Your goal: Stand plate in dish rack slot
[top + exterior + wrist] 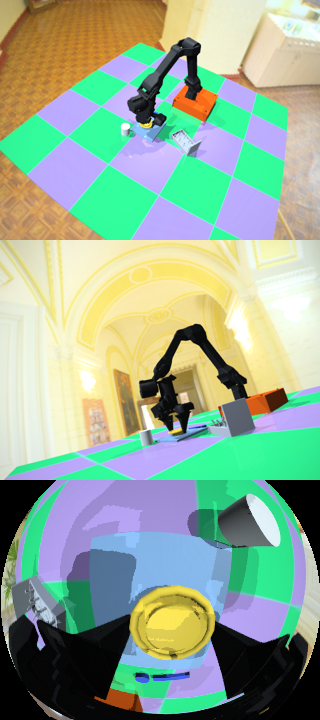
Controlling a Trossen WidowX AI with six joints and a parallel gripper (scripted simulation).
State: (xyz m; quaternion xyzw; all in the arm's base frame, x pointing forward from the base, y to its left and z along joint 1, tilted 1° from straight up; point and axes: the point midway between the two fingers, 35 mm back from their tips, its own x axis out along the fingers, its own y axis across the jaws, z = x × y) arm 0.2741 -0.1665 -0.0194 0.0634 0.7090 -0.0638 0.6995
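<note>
Now: gripper tip 2 cm to the right of the light blue mat and 1 cm above it. Round my gripper tip: yellow plate 1 cm above; then small blue spoon 10 cm behind, 3 cm to the left; then white cup 9 cm ahead, 7 cm to the right, 2 cm above.
</note>
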